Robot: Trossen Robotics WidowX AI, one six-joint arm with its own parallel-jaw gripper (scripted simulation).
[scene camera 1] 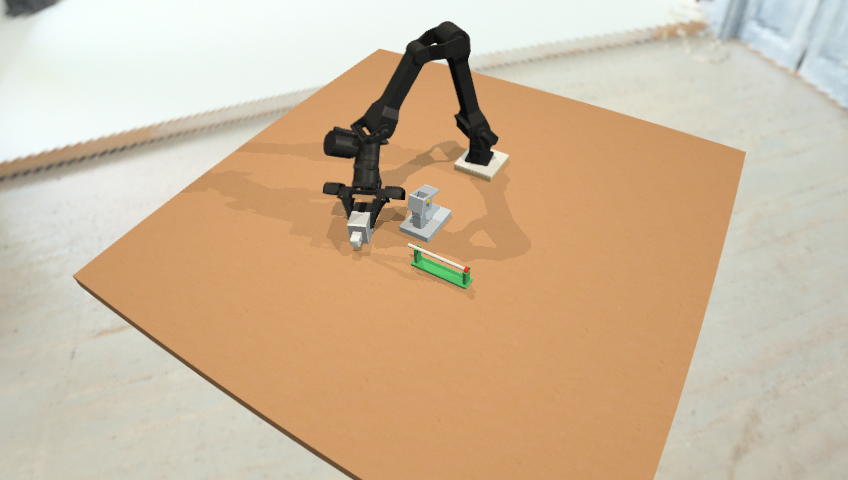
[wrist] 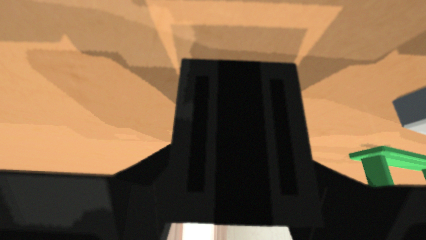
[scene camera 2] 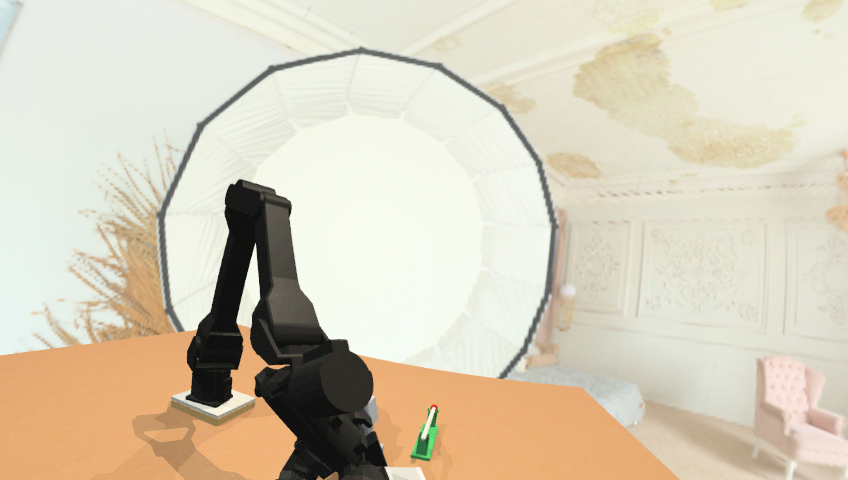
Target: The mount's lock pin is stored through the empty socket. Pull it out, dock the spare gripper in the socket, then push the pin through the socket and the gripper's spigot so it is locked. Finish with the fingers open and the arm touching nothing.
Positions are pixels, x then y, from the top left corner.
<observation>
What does the gripper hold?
A spare gripper.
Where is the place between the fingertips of the gripper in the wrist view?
227, 146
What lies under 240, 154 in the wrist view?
A spare gripper.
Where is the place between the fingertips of the gripper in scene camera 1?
361, 228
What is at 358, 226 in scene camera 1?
A spare gripper.
</observation>
